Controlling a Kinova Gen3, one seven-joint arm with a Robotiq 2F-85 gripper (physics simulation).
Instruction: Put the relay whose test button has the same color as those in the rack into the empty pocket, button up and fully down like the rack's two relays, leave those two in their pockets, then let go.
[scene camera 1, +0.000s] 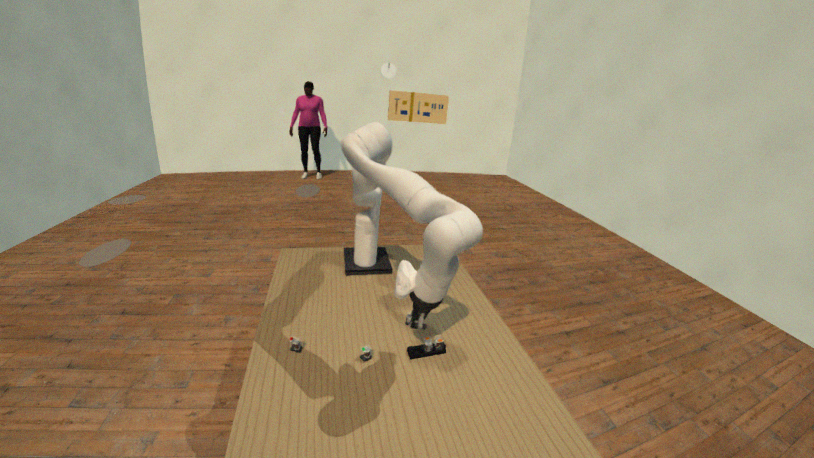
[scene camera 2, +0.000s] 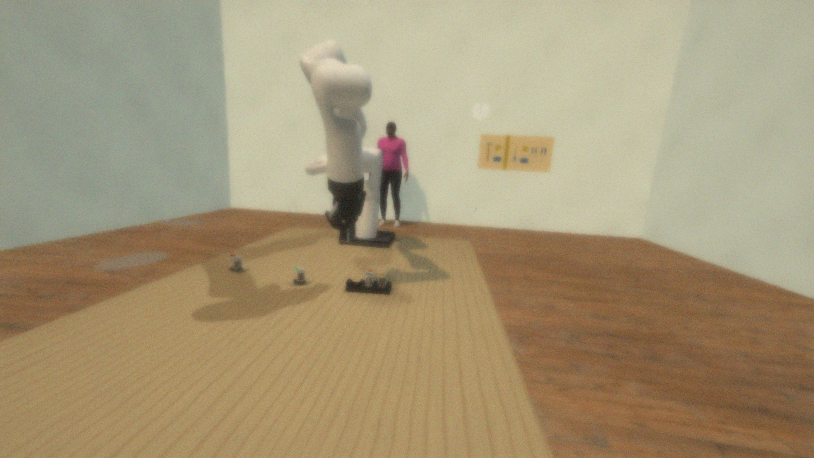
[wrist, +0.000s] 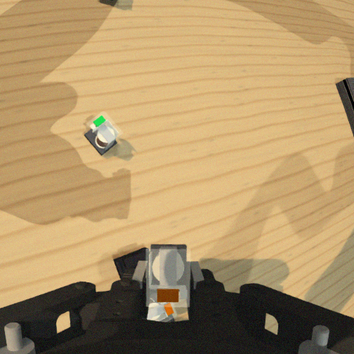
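Seen in the pictures: gripper, fingertip midpoint: (scene camera 1: 413, 322) (scene camera 2: 348, 237); arm's base at its link origin: (scene camera 1: 365, 261) (scene camera 2: 364, 235).
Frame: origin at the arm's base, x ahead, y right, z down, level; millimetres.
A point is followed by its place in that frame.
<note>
My gripper (scene camera 1: 418, 326) @(x 500, y -59, z -102 mm) (scene camera 2: 347, 236) @(x 500, y -59, z -102 mm) (wrist: 168, 276) is shut on a clear-cased relay (wrist: 168, 272) with an orange test button. The held relay is upright between the fingertips, above and somewhat behind the rack in scene camera 1. The black rack (scene camera 1: 419, 354) @(x 512, y -83, z 13 mm) (scene camera 2: 357, 288) @(x 512, y -87, z 16 mm) (wrist: 129, 264) holds two orange-button relays, one in the middle (scene camera 1: 427, 345) @(x 508, y -104, z -16 mm) (scene camera 2: 369, 279) @(x 508, y -114, z -7 mm) and one at the right end (scene camera 1: 438, 345) @(x 508, y -138, z -8 mm) (scene camera 2: 382, 281) @(x 507, y -145, z -4 mm). Its left pocket is empty. In the wrist view the gripper and held relay hide most of the rack.
A green-button relay (scene camera 1: 366, 353) @(x 502, y 62, z -8 mm) (scene camera 2: 299, 277) @(x 500, y 58, z 5 mm) (wrist: 103, 134) stands left of the rack. A red-button relay (scene camera 1: 295, 344) @(x 449, y 250, z -9 mm) (scene camera 2: 236, 263) @(x 450, y 244, z -1 mm) stands farther left. The robot's black base plate (scene camera 1: 368, 270) @(x 63, y -6, z 7 mm) is at the back. A person (scene camera 1: 309, 111) (scene camera 2: 392, 153) stands by the far wall.
</note>
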